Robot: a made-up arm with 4 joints.
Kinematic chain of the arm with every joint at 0, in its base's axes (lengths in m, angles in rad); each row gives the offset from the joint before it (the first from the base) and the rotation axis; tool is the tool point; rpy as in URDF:
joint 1: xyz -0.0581 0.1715 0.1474 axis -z
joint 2: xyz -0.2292 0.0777 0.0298 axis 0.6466 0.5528 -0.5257
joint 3: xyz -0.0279 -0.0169 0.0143 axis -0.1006 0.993 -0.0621
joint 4: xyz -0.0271 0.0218 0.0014 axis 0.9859 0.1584 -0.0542
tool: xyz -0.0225 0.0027 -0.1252 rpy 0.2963 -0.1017 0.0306
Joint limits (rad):
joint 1: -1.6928..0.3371
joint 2: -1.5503..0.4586
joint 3: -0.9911..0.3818
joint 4: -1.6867..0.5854
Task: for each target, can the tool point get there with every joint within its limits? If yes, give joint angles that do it. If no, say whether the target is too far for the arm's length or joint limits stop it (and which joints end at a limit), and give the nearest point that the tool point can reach.
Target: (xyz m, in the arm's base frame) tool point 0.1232 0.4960 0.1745
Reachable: no: joint limits stop it (at a limit: joint 1, joint 2, joint 3, joint 4) | nearest point -0.1980 0.4129 0.1175 | short by 0.337 m
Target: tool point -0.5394 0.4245 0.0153
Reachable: no: too far | nearest point -0.3879 0.3449 0.1010 | short by 0.191 m
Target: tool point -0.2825 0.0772 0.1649
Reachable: yes | joints -0.2016 -0.4416 -0.1788 -1.2039
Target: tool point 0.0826 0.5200 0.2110
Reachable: no: joint limits stop it (at a limit: joint 1, joint 2, joint 3, joint 4) | nearest point -0.1980 0.4129 0.1175 | short by 0.315 m
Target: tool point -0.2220 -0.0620 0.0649
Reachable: yes | joints -1.1927 0.1233 -0.2595 -0.2736
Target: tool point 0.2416 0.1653 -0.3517
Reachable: no: too far | nearest point -0.0208 -0.0389 0.0630 | short by 0.532 m
